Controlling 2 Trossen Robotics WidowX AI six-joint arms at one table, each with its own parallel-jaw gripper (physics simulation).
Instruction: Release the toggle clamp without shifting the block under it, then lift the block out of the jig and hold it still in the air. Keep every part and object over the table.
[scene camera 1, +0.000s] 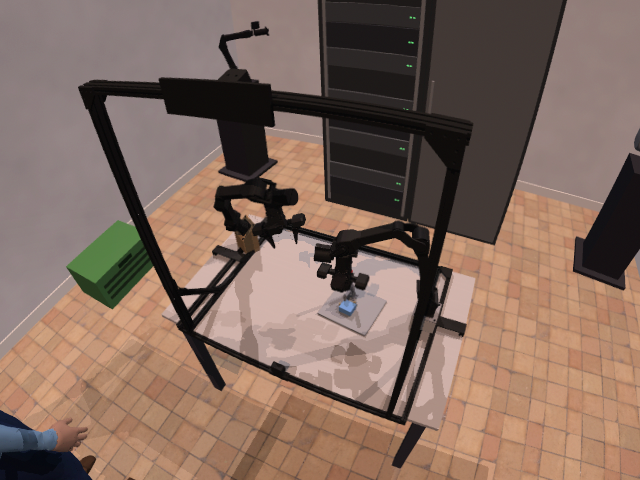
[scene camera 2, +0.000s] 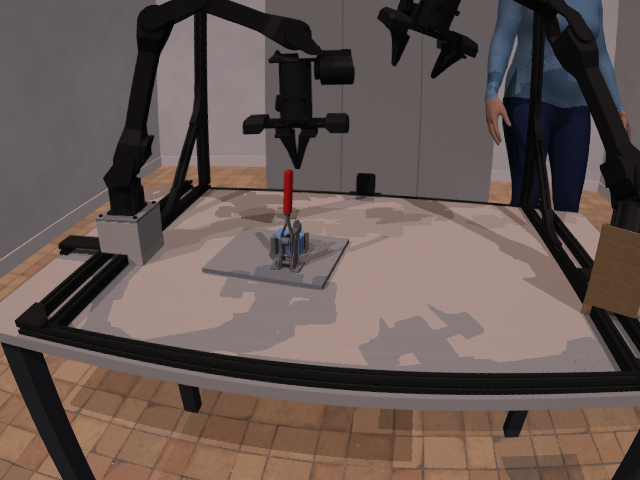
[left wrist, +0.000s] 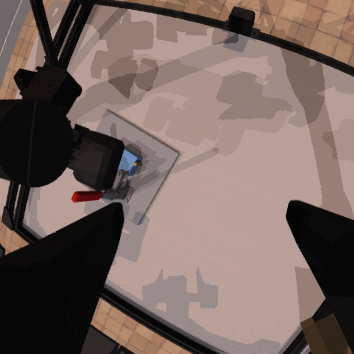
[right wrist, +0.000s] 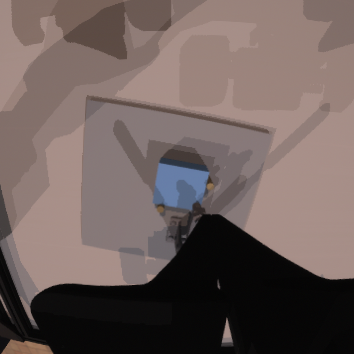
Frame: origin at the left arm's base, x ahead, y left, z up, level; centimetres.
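Seen in the pictures: left gripper, fingertip midpoint: (scene camera 1: 285, 246) (scene camera 2: 413, 71) (left wrist: 205, 210); right gripper, fingertip midpoint: (scene camera 2: 297, 168) (right wrist: 209, 222); left arm's base, origin of the base link: (scene camera 1: 244, 227) (scene camera 2: 627, 241); right arm's base, origin of the base link: (scene camera 1: 427, 309) (scene camera 2: 127, 209).
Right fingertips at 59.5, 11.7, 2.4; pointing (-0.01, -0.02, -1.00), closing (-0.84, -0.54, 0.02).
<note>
Offsets run from my right fingertips to a thing's top centre, as dx, dy, dz. "spot": to the spot under its first point. Level surfaces: height alone.
A blue block @(-0.2, +3.0, -11.9) (scene camera 1: 347, 307) (scene camera 2: 280, 236) (left wrist: 130, 161) (right wrist: 180, 185) sits on the grey jig plate @(+0.0, +5.7, -14.8) (scene camera 1: 372, 310) (scene camera 2: 232, 260) (left wrist: 161, 155) (right wrist: 110, 175), beside brass-coloured pins. The toggle clamp @(-4.0, +6.3, +2.3) (scene camera 2: 289, 254) (left wrist: 118, 190) stands against its side, with its red handle @(spot: -5.2, +8.9, -1.3) (scene camera 2: 287, 192) (left wrist: 86, 196) upright. The clamp's tip reaches the block's edge; contact is unclear. My right gripper (scene camera 2: 297, 166) (right wrist: 209, 222) is shut and empty, pointing down with its fingertips just above the handle's top in scene camera 2. In the right wrist view its fingers hide the handle. My left gripper (scene camera 1: 284, 243) (scene camera 2: 414, 70) (left wrist: 205, 210) is open and empty, high above the table.
A black frame (scene camera 1: 305, 387) (scene camera 2: 310, 379) runs around the table @(dz -15.6) (scene camera 2: 439, 268), with uprights and a crossbar overhead. A small black box @(spot: +6.7, -34.0, -12.2) (scene camera 2: 365, 183) (left wrist: 241, 21) sits on its far rail in scene camera 2. A wooden piece (scene camera 1: 247, 240) (scene camera 2: 615, 271) stands at the left arm's base.
</note>
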